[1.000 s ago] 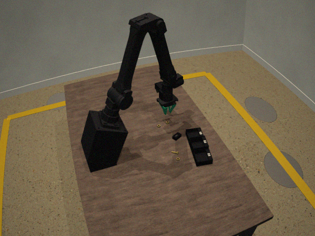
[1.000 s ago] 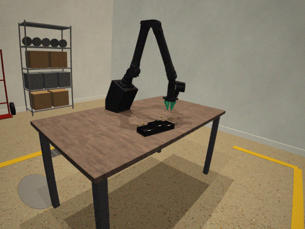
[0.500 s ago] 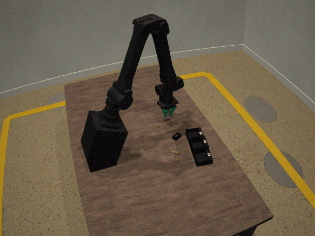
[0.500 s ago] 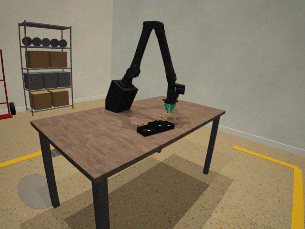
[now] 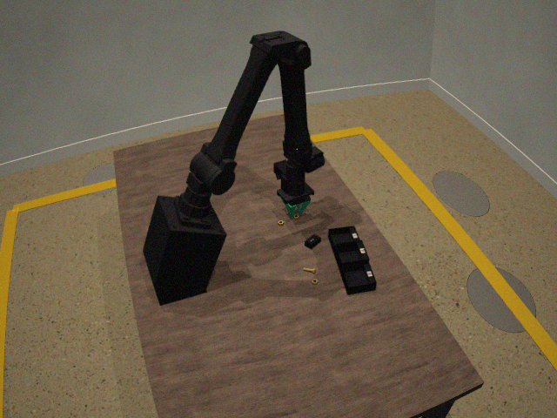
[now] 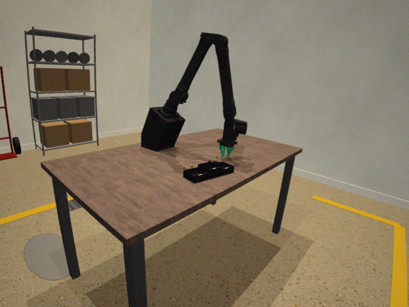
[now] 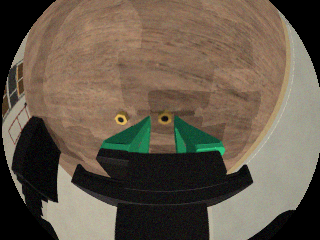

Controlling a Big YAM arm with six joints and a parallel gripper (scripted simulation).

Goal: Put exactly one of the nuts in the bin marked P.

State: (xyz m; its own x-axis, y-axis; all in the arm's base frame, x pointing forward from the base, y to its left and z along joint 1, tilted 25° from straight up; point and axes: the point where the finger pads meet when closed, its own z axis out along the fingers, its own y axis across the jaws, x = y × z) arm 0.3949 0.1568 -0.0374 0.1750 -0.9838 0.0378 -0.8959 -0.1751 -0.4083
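The bin lies 250 mm to the right of my hand and 90 mm ahead of it. From my hand the other things lie so: brass bolt: 250 mm to the right, 30 mm behind, 10 mm below; then small black block: 130 mm to the right, 20 mm ahead, 10 mm below.
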